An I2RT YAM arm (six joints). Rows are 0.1 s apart.
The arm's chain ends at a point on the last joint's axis. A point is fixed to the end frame.
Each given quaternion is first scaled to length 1.
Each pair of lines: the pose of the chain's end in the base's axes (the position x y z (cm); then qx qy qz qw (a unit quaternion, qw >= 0)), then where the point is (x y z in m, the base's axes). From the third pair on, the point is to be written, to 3 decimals.
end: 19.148 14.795 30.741 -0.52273 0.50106 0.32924 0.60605
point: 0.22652 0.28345 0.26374
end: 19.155 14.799 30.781 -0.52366 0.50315 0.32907 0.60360
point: 0.22638 0.28326 0.26328
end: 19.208 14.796 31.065 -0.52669 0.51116 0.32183 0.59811
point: 0.228 0.282 0.263
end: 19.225 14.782 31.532 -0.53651 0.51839 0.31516 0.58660
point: 0.228 0.280 0.263
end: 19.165 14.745 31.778 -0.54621 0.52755 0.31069 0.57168
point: 0.226 0.278 0.260
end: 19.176 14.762 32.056 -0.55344 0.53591 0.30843 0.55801
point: 0.224 0.276 0.258
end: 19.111 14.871 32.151 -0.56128 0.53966 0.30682 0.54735
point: 0.222 0.276 0.255
